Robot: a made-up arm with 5 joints.
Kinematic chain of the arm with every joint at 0, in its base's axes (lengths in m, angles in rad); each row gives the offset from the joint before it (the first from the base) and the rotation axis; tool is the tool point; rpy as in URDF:
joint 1: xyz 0 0 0.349 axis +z
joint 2: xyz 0 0 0 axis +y
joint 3: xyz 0.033 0 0.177 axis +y
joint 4: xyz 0.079 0 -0.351 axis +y
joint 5: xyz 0.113 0 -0.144 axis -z
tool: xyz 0 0 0 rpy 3.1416 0 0
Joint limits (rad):
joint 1: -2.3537..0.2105
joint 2: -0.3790..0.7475
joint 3: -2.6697..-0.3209
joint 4: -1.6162..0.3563
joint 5: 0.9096..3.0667
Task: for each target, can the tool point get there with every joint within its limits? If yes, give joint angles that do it. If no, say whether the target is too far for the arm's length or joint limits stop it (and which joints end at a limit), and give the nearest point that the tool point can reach.
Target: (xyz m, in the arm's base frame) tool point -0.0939 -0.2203 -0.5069
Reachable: no: too far | nearest point -0.0775 -0.1819 -0.0834 | short by 0.426 m
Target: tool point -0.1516 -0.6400 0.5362
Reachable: yes | joints -1.8034 0.6384 -1.9540 -0.0232 1.8060
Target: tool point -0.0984 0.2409 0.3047
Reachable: no: joint limits stop it (at a limit: joint 1, joint 2, joint 3, joint 4) | nearest point 0.2415 0.0516 0.1555 | short by 0.417 m
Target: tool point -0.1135 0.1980 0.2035
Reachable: no: joint limits stop it (at a limit: joint 1, joint 2, joint 3, joint 4) | nearest point -0.0351 -0.0353 -0.0776 | short by 0.374 m
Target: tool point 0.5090 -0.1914 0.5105
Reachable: yes | joints -0.3597 0.3640 -1.3325 -0.8214 2.5267
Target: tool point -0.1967 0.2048 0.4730
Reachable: no: joint limits stop it (at a limit: joint 2, joint 3, joint 4) | nearest point -0.1594 0.1660 0.7764 | short by 0.308 m
